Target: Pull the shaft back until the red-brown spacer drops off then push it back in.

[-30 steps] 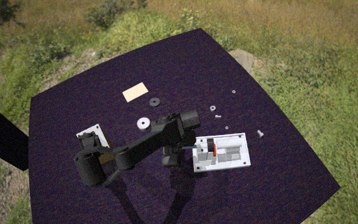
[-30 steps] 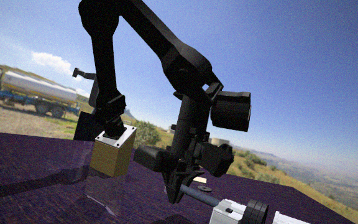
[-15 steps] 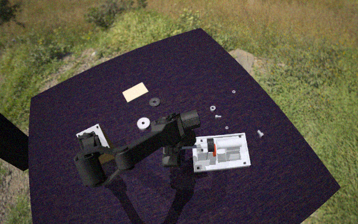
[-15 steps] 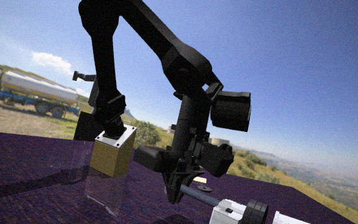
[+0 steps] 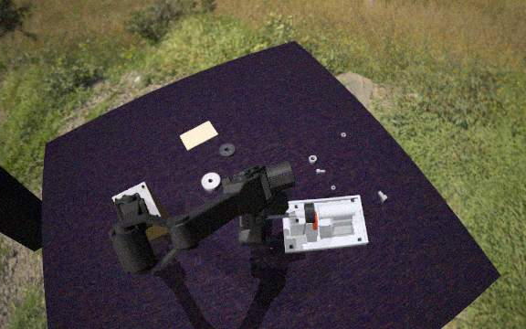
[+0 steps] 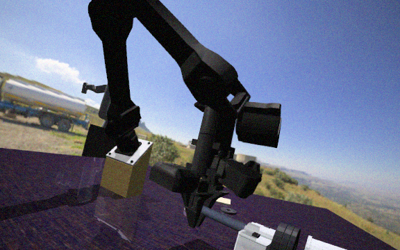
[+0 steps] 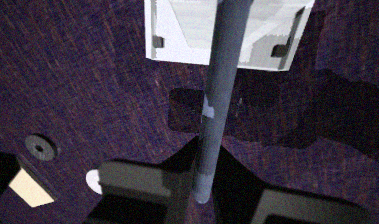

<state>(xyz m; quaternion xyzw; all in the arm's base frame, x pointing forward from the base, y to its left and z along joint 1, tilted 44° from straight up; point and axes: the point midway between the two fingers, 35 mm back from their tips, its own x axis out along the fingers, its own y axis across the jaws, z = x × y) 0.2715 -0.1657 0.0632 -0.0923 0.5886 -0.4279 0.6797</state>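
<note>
My gripper tip is 6 cm short of the shaft, 3 cm to the left of it and 3 cm below it. Also, from my gripper tip: orange-red spacer: 14 cm ahead, 8 cm to the right, 1 cm below; then small screw: 37 cm ahead, 12 cm to the right, 4 cm below; then cream card: 41 cm to the left, 4 cm below.
</note>
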